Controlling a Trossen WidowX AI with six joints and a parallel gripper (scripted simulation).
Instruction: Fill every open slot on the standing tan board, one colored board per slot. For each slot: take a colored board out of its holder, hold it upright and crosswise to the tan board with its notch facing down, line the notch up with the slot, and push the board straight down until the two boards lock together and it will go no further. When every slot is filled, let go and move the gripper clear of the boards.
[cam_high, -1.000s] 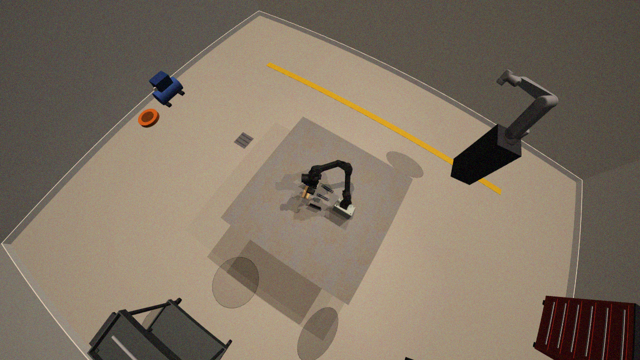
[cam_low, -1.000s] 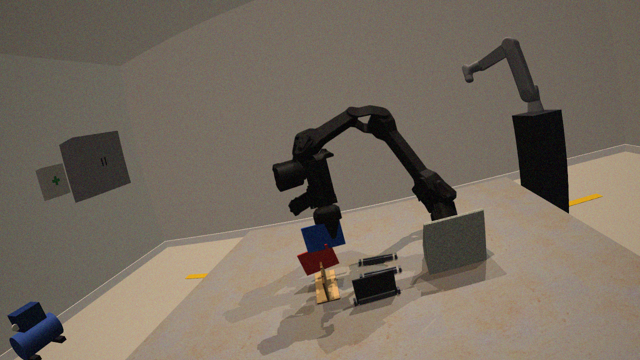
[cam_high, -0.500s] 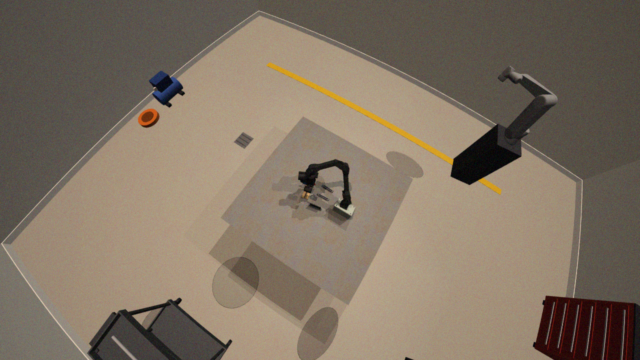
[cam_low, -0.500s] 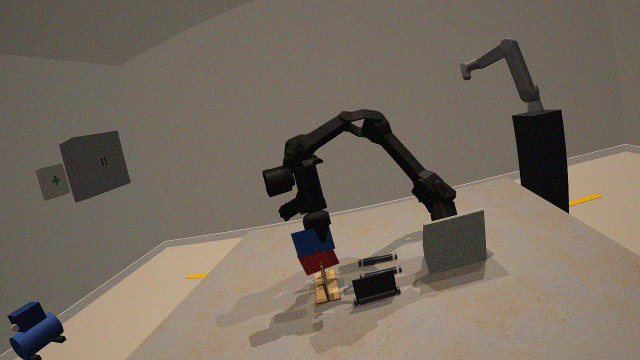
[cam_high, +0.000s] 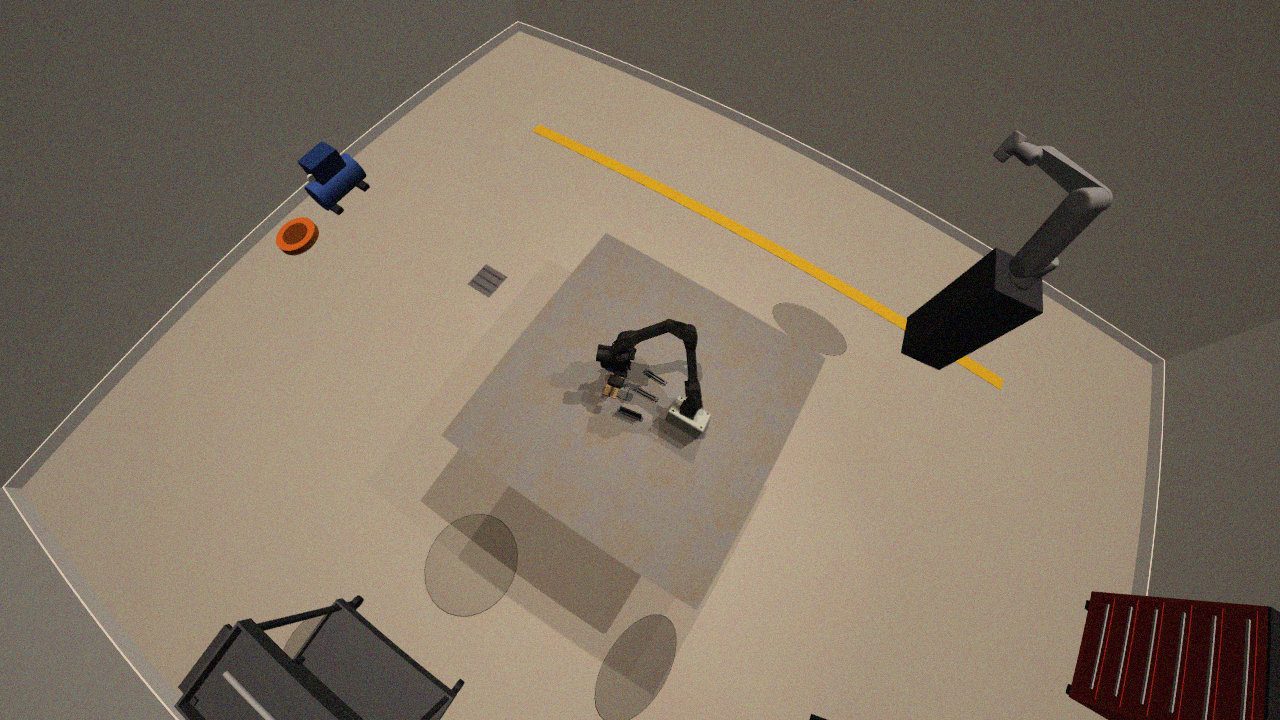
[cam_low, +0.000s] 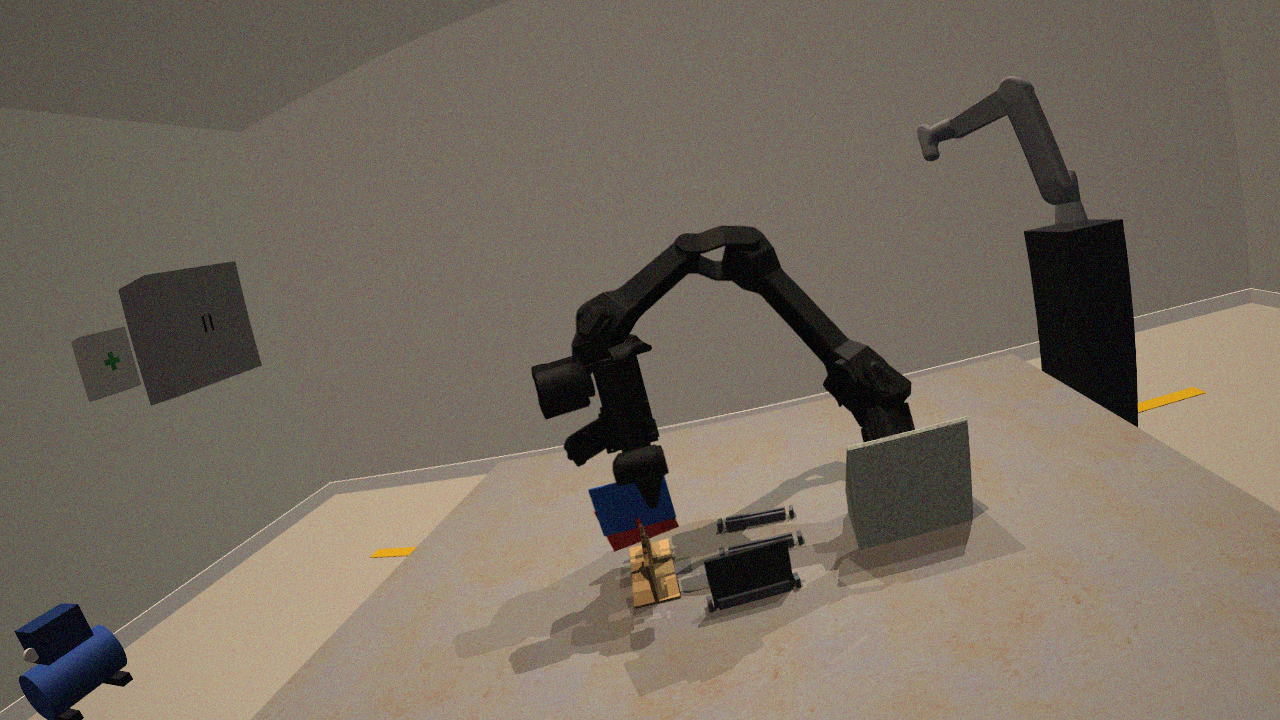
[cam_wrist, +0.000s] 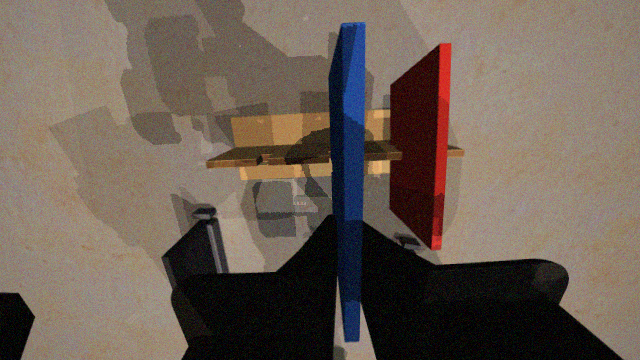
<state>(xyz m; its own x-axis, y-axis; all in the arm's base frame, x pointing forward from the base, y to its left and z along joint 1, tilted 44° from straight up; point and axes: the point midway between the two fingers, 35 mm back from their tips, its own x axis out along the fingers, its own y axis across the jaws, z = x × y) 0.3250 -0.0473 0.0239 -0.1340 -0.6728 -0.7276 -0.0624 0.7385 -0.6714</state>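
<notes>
Now: the tan board 20 mm ahead of my gripper tip and 70 mm below it. Round my gripper tip: blue board: 20 mm ahead; red board: 30 mm ahead, 50 mm to the right, 40 mm below; black board: 100 mm behind, 130 mm to the left, 80 mm below.
</notes>
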